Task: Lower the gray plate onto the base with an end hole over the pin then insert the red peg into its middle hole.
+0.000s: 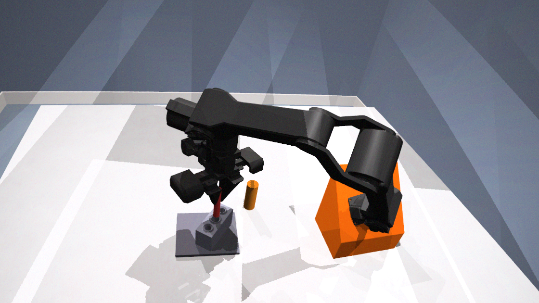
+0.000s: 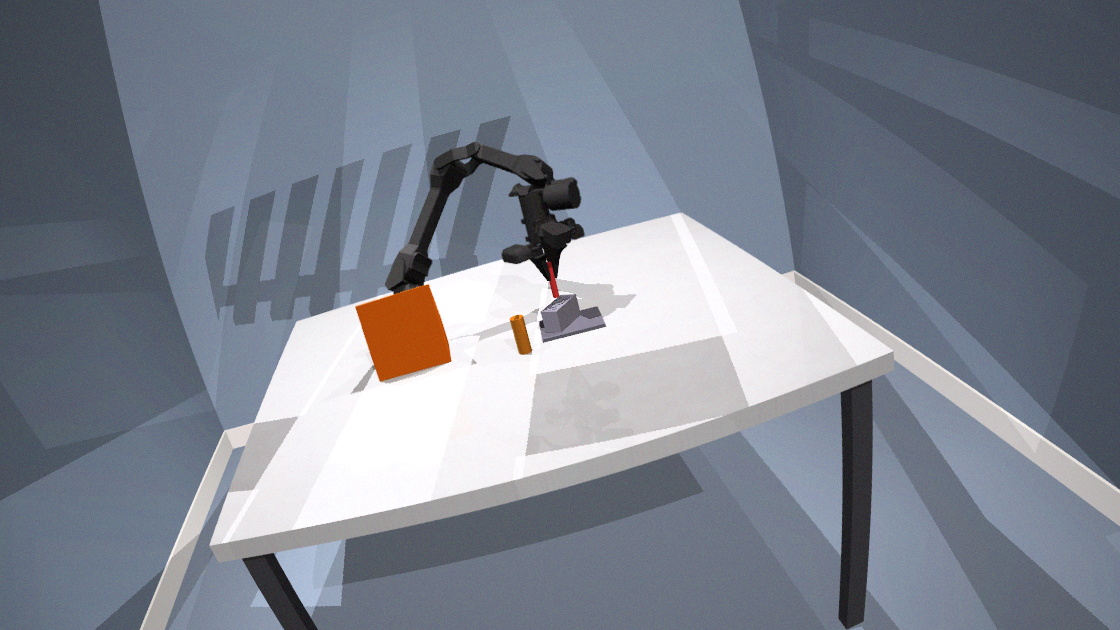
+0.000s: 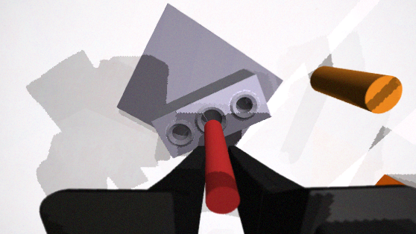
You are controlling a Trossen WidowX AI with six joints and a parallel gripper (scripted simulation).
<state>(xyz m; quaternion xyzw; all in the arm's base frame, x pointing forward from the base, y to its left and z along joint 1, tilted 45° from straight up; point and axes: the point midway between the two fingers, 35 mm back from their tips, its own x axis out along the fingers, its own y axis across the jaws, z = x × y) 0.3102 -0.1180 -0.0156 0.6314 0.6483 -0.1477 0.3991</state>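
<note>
Now: gripper tip right at the red peg. The rest, counted from my gripper tip: orange cylinder: 11 cm behind, 7 cm to the right, 7 cm below; then gray base: 10 cm below, 2 cm ahead, 1 cm to the left; then gray plate: 7 cm below.
</note>
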